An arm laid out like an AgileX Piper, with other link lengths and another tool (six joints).
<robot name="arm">
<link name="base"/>
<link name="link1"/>
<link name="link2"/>
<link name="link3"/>
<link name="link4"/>
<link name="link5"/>
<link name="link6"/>
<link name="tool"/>
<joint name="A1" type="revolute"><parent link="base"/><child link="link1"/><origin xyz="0 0 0.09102"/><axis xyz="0 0 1"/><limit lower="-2.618" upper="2.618"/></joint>
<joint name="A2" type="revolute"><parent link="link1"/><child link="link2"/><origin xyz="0 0 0"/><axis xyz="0 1 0"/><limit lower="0" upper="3.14"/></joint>
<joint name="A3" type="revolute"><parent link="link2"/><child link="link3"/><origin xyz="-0.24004 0 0.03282"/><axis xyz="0 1 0"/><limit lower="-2.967" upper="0"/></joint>
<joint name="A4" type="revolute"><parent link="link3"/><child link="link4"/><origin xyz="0.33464 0 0.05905"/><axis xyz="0.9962 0 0.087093"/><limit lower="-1.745" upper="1.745"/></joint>
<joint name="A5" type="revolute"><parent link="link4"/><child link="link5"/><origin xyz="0 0 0"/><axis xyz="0 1 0"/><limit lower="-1.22" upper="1.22"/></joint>
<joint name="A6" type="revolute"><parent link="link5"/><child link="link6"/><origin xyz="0.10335 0 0.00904"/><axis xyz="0.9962 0 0.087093"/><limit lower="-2.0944" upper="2.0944"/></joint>
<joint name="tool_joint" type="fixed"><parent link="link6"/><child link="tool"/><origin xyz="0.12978 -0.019 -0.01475" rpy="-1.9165 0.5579 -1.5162"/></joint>
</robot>
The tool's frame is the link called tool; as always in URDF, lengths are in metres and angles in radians.
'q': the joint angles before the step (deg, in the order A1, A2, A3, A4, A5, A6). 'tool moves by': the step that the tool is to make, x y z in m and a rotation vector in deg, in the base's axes. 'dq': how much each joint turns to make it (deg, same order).
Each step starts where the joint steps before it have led.
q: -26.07, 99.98, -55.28, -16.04, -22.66, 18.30
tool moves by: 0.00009, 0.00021, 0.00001, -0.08, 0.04, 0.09
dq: 0.01, 0.00, 0.00, -0.14, 0.00, 0.02
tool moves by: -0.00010, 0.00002, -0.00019, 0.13, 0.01, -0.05
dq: 0.00, 0.00, 0.00, -0.02, 0.06, 0.15
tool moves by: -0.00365, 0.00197, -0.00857, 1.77, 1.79, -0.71
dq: 0.22, -0.01, 0.00, -0.01, 2.36, 1.31
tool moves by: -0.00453, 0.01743, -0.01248, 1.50, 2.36, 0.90
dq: 1.63, -0.86, 1.61, 0.01, 2.03, 0.77
